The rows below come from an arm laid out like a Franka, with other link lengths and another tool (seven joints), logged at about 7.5 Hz.
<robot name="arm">
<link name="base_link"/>
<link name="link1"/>
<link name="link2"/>
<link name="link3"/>
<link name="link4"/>
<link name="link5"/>
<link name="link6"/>
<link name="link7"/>
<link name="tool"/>
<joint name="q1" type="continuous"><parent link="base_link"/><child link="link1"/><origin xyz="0.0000 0.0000 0.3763" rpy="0.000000 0.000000 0.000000"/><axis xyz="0 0 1"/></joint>
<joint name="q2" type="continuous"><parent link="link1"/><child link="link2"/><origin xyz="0.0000 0.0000 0.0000" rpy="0.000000 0.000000 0.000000"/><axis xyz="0 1 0"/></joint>
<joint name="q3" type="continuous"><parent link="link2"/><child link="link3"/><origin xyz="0.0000 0.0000 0.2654" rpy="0.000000 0.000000 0.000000"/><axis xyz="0 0 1"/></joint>
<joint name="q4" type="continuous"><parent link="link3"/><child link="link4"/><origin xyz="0.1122 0.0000 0.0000" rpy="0.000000 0.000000 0.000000"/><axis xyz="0 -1 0"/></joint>
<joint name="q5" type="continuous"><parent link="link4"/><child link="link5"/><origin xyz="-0.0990 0.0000 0.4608" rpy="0.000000 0.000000 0.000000"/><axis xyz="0 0 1"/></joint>
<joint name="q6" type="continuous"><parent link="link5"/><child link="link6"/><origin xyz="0.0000 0.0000 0.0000" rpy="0.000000 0.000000 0.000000"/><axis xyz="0 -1 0"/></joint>
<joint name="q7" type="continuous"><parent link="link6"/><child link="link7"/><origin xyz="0.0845 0.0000 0.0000" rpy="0.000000 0.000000 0.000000"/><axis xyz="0 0 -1"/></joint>
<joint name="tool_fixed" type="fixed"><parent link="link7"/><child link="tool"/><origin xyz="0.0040 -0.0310 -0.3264" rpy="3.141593 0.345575 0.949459"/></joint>
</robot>
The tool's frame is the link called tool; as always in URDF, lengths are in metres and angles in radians. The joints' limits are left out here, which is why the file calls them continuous.
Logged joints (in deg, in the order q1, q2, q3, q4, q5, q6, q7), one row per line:
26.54, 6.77, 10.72, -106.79, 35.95, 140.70, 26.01
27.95, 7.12, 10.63, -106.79, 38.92, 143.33, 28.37
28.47, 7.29, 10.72, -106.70, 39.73, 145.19, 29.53
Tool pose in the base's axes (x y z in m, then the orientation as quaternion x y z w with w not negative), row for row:
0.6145, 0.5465, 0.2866, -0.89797, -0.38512, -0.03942, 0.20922
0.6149, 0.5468, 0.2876, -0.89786, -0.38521, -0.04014, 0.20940
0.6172, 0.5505, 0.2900, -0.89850, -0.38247, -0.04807, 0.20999
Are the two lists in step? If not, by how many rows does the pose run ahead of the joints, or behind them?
The pose runs 2 rows behind the joints: the pose in row i belongs to the joints in row i - 2.
